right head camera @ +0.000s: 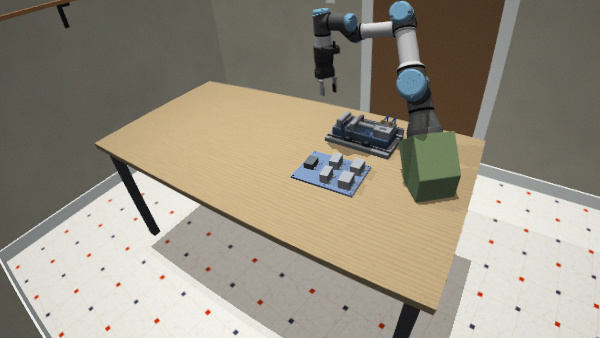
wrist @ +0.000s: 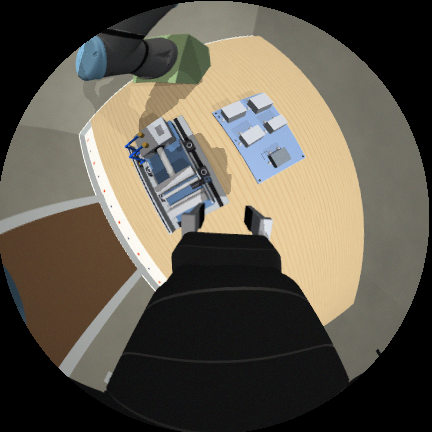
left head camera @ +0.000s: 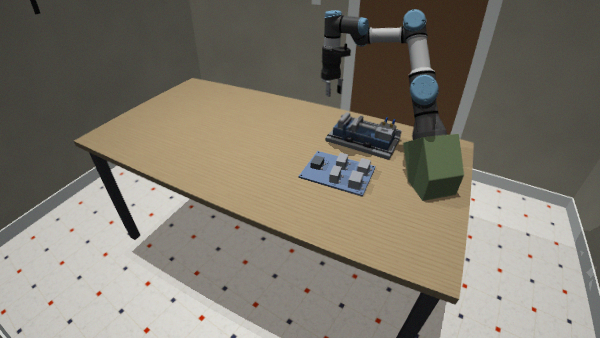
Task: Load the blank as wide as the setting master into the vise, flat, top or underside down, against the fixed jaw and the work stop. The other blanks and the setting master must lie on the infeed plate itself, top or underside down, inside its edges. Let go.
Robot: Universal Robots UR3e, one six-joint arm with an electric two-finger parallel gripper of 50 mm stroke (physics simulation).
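Where they show: gripper, between the fingertips: (right head camera: 328,93) (wrist: 224,212) (left head camera: 333,94); arm's base, origin of its link: (right head camera: 425,136) (wrist: 155,57) (left head camera: 429,138).
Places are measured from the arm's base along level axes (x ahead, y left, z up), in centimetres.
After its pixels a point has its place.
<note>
My gripper (left head camera: 334,93) @(x 41.5, y -3.6, z 6.4 cm) (right head camera: 328,92) @(x 41.5, y -3.6, z 6.4 cm) (wrist: 224,212) @(x 41.5, y -3.6, z 6.4 cm) is open and empty, high above the table near the vise's jaw end. The vise (left head camera: 364,137) @(x 26.7, y -5.8, z -11.2 cm) (right head camera: 364,136) @(x 26.0, y -5.8, z -10.9 cm) (wrist: 175,145) @(x 23.9, y -7.6, z -10.5 cm) has a blue body and grey jaws, with no blank visible between them; its work stop is hard to make out. The blue infeed plate (left head camera: 317,175) @(x 35.5, y 22.5, z -15.6 cm) (right head camera: 306,175) @(x 36.4, y 23.0, z -15.7 cm) (wrist: 292,142) @(x 36.0, y 24.1, z -15.7 cm) bears the dark grey setting master (left head camera: 317,161) @(x 38.0, y 17.4, z -13.2 cm) (right head camera: 311,162) @(x 37.3, y 17.8, z -13.2 cm) (wrist: 280,157) @(x 38.7, y 16.2, z -13.2 cm) and several light grey blanks, such as one back blank (left head camera: 342,160) @(x 29.1, y 13.5, z -12.0 cm) (right head camera: 336,161) @(x 28.5, y 13.8, z -12.2 cm) (wrist: 251,135) @(x 30.2, y 11.0, z -12.1 cm) and one front blank (left head camera: 355,180) @(x 20.4, y 22.4, z -12.2 cm) (right head camera: 346,180) @(x 19.8, y 22.2, z -12.0 cm) (wrist: 260,102) @(x 21.7, y 19.3, z -12.1 cm). Their widths differ.
A green angular block (left head camera: 437,165) @(x -5.4, y 11.6, z -3.2 cm) (right head camera: 432,167) @(x -6.4, y 11.4, z -3.8 cm) (wrist: 192,60) @(x 2.8, y 8.3, z -5.1 cm) stands beside the arm's base, to the right of the plate and vise. Blue-handled fittings (left head camera: 390,121) @(x 17.6, y -13.1, z -5.1 cm) (right head camera: 390,120) @(x 17.8, y -13.4, z -5.3 cm) (wrist: 134,150) @(x 20.7, y -16.1, z -5.4 cm) rise at the vise's far end. The wooden table (left head camera: 225,145) @(x 81.2, y 22.1, z -16.5 cm) (right head camera: 225,145) @(x 82.4, y 22.0, z -16.5 cm) (wrist: 320,200) @(x 57.5, y 27.1, z -16.5 cm) extends left.
</note>
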